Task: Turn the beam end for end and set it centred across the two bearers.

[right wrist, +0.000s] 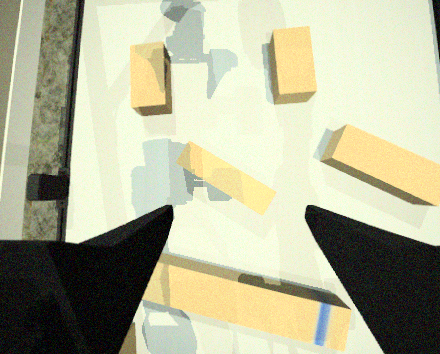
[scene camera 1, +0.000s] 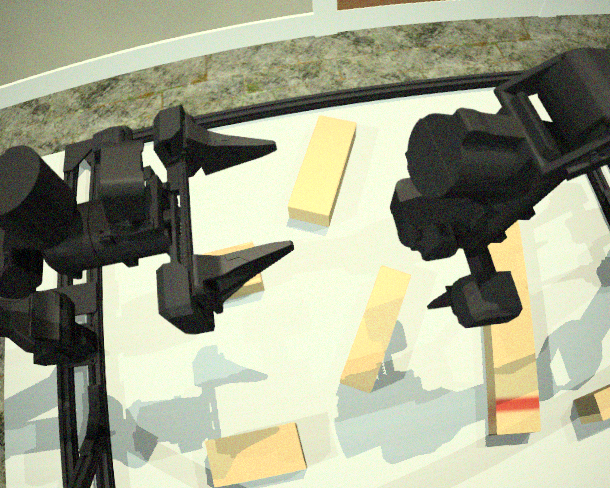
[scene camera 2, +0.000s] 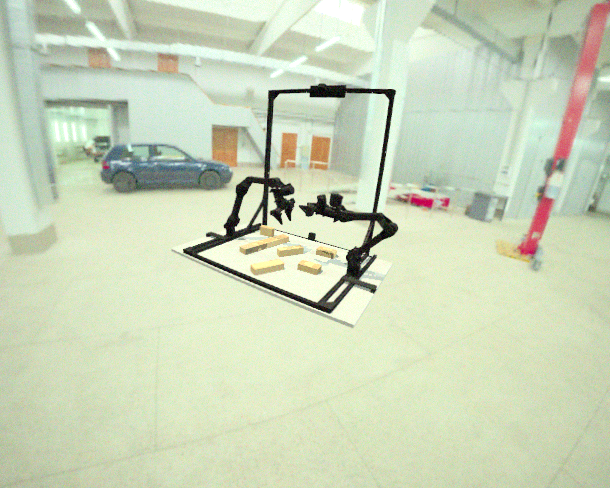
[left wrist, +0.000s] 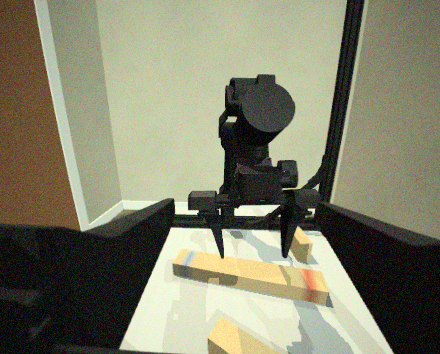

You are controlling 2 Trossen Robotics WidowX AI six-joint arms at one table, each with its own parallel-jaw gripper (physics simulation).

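Frame: origin at the left arm's base, x back, y right, z up, level; centimetres.
Seen in the pictures: left gripper, fingertip midpoint: [scene camera 1: 284, 192] [scene camera 2: 303, 204] [left wrist: 245, 206]; right gripper, fingertip midpoint: [right wrist: 238, 211] [scene camera 1: 419, 266] [scene camera 2: 286, 222] [left wrist: 253, 258]; left arm's base, link origin: [scene camera 1: 77, 345] [scene camera 2: 352, 274]; right arm's base, link origin: [scene camera 2: 230, 235] [left wrist: 227, 219].
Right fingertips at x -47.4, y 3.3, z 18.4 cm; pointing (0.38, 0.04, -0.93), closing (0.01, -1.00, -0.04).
Offsets run from my right fingertips to a thing's middle.
The long beam {dy +1.2, dx -16.1, dz -18.4 cm} [scene camera 1: 513, 356] [scene camera 2: 264, 244] [left wrist: 250, 272] [right wrist: 240, 305] lies flat on the table, with a red band near one end and a blue band near the other; the arm hides its blue end in scene camera 1. Two similar short blocks, apparently the bearers, stand apart: one {dy +15.5, dx +22.2, dz -18.4 cm} [scene camera 1: 256, 454] [scene camera 2: 326, 252] [right wrist: 147, 77] and another {dy -10.6, dx +24.0, dz -18.4 cm} [scene camera 1: 250, 291] [scene camera 2: 309, 267] [right wrist: 294, 62] partly behind a left finger. My left gripper [scene camera 1: 284, 195] is open and empty, raised above the table. My right gripper [scene camera 2: 285, 220] [left wrist: 253, 258] [right wrist: 238, 211] is open and empty above the beam.
A thin block {dy +1.4, dx +3.5, dz -18.1 cm} [scene camera 1: 376, 328] [scene camera 2: 290, 250] [right wrist: 227, 177] lies slanted between the beam and the short blocks. A thicker block {dy -25.4, dx +5.7, dz -18.4 cm} [scene camera 1: 323, 170] [scene camera 2: 267, 266] [right wrist: 385, 165] lies near the top edge in scene camera 1. Another block {dy +19.4, dx -28.7, dz -17.1 cm} [scene camera 1: 592, 404] [scene camera 2: 267, 231] [left wrist: 302, 245] lies beyond the beam's red end.
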